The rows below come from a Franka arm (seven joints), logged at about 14 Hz.
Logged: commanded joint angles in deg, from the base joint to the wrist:
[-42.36, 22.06, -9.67, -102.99, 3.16, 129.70, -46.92]
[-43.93, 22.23, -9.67, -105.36, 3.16, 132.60, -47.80]
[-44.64, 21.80, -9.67, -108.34, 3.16, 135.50, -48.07]
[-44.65, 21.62, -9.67, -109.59, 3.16, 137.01, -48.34]
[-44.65, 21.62, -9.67, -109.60, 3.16, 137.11, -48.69]
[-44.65, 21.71, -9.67, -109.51, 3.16, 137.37, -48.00]
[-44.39, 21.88, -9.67, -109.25, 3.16, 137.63, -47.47]
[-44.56, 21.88, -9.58, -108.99, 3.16, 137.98, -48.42]
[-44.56, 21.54, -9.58, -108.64, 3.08, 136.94, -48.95]
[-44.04, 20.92, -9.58, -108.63, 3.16, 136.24, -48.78]
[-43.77, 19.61, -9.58, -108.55, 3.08, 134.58, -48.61]
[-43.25, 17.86, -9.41, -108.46, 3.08, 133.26, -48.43]
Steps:
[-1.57, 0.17, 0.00, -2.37, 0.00, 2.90, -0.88]
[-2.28, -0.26, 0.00, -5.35, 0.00, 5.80, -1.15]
[-2.29, -0.44, 0.00, -6.60, 0.00, 7.31, -1.42]
[-2.29, -0.44, 0.00, -6.61, 0.00, 7.41, -1.77]
[-2.29, -0.35, 0.00, -6.52, 0.00, 7.67, -1.08]
[-2.03, -0.18, 0.00, -6.26, 0.00, 7.93, -0.55]
[-2.20, -0.18, 0.09, -6.00, 0.00, 8.28, -1.50]
[-2.20, -0.52, 0.09, -5.65, -0.08, 7.24, -2.03]
[-1.68, -1.14, 0.09, -5.64, 0.00, 6.54, -1.86]
[-1.41, -2.45, 0.09, -5.56, -0.08, 4.88, -1.69]
[-0.89, -4.20, 0.26, -5.47, -0.08, 3.56, -1.51]

